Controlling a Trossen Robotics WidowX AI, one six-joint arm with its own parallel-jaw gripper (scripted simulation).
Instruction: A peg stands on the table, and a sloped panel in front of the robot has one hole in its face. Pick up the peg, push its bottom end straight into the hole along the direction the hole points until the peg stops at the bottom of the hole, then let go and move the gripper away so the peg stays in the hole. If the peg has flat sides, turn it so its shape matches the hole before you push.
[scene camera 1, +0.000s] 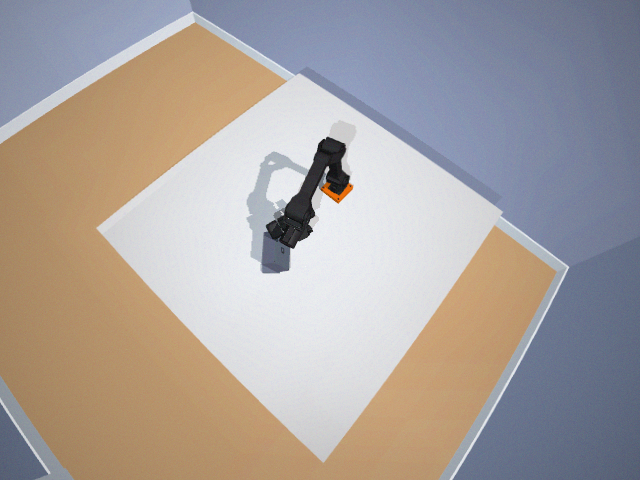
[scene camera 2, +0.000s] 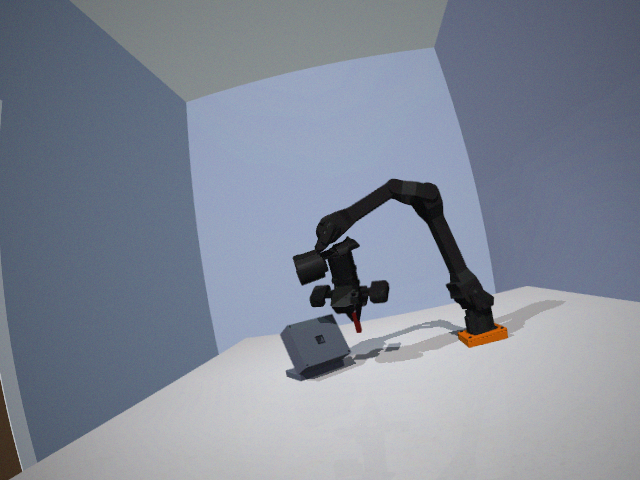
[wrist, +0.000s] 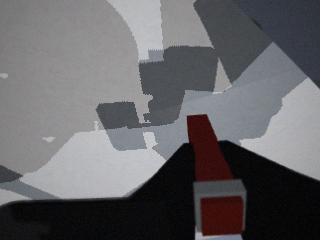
My gripper holds a red square-sided peg.
